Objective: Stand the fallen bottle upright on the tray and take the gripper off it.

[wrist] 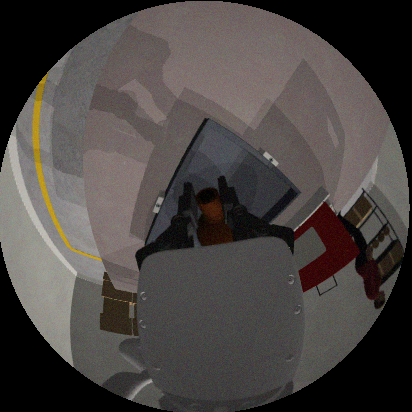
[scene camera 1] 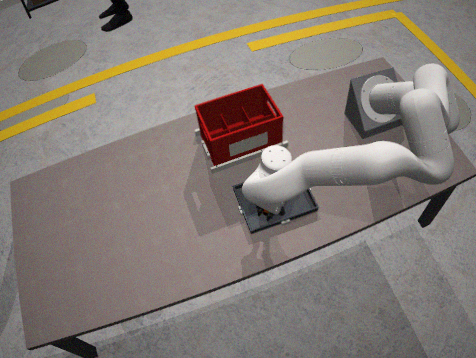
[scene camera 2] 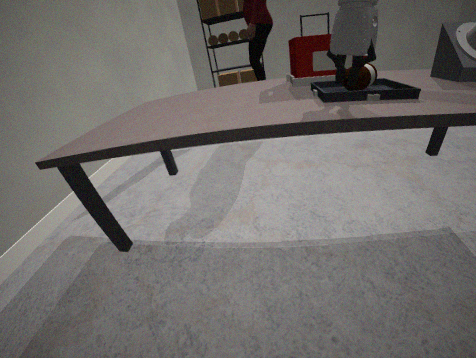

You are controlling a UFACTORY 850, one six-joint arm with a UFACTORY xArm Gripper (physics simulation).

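Observation:
The brown bottle lies on its side on the dark tray. Its white band shows in scene camera 2. In the wrist view its neck points away from the palm, with the open mouth toward the tray's middle. My gripper is low over the tray, its narrowed fingers on either side of the neck, shut on the bottle. The arm hides most of the bottle in scene camera 1, and the palm hides its base in the wrist view.
A red crate with compartments stands beside the tray, on a pale frame. The arm's grey wedge-shaped base is at the right of the table. A person and a shelf rack stand behind the table.

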